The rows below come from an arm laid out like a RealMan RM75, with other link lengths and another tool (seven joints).
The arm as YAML. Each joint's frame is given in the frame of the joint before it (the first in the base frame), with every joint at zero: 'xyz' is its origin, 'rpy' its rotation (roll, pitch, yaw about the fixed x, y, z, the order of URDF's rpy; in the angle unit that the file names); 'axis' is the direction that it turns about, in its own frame. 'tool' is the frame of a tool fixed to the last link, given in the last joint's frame.
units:
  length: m
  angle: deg
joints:
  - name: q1
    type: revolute
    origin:
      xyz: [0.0, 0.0, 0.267]
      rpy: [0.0, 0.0, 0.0]
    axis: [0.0, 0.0, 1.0]
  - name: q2
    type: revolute
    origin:
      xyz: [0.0, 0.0, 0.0]
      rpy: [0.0, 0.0, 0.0]
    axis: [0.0, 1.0, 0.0]
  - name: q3
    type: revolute
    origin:
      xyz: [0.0, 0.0, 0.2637]
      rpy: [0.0, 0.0, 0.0]
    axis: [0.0, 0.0, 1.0]
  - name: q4
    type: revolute
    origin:
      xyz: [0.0, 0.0, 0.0]
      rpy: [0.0, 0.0, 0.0]
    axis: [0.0, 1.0, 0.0]
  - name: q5
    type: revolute
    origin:
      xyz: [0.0, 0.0, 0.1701]
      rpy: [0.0, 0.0, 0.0]
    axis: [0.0, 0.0, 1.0]
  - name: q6
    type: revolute
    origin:
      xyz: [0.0, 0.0, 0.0]
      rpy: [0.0, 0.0, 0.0]
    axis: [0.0, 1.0, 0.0]
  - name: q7
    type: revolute
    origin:
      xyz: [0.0, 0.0, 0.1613]
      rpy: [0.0, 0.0, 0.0]
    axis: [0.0, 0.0, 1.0]
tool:
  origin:
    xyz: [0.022, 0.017, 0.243]
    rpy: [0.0, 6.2, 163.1]
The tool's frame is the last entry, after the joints.
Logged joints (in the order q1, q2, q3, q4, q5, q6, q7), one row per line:
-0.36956, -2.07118, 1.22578, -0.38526, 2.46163, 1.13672, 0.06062
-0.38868, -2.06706, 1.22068, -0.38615, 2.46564, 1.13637, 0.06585
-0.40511, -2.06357, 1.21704, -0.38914, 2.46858, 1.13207, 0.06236
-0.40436, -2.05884, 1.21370, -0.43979, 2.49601, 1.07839, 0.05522
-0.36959, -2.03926, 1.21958, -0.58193, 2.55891, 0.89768, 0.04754
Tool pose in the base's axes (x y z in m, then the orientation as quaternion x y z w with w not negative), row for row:
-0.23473, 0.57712, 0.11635, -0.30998, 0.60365, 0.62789, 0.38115
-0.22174, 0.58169, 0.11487, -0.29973, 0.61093, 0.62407, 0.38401
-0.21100, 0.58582, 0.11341, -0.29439, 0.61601, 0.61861, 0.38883
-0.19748, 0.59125, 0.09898, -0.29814, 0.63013, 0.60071, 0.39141
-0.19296, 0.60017, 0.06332, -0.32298, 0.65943, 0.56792, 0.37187
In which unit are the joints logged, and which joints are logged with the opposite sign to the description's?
The joints are logged in radians. Opposite sign: q3.
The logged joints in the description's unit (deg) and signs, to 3 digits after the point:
-21.174, -118.670, -70.232, -22.074, 141.041, 65.129, 3.473
-22.270, -118.434, -69.940, -22.125, 141.271, 65.109, 3.773
-23.211, -118.234, -69.731, -22.296, 141.439, 64.863, 3.573
-23.168, -117.963, -69.540, -25.198, 143.011, 61.787, 3.164
-21.176, -116.841, -69.877, -33.342, 146.615, 51.433, 2.724

